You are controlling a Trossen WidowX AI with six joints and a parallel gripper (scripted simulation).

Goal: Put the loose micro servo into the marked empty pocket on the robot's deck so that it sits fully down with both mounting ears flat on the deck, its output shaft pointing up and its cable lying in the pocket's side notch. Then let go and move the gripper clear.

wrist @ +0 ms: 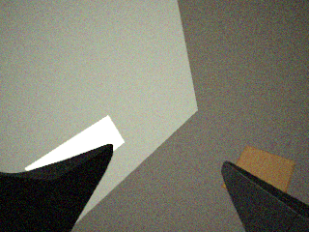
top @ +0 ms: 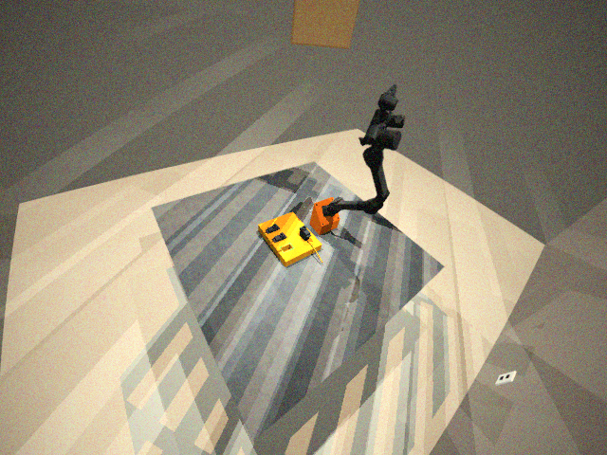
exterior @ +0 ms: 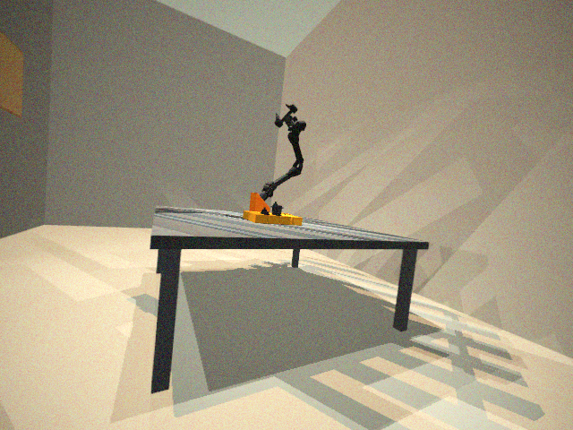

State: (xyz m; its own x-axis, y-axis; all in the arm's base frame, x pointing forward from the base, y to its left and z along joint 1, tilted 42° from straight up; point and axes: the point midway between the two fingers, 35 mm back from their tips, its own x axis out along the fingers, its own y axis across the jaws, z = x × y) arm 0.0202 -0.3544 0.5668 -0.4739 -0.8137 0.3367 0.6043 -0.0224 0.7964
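The yellow deck is 79 cm below my gripper tip, 28 cm ahead of it and 8 cm to the right of it.
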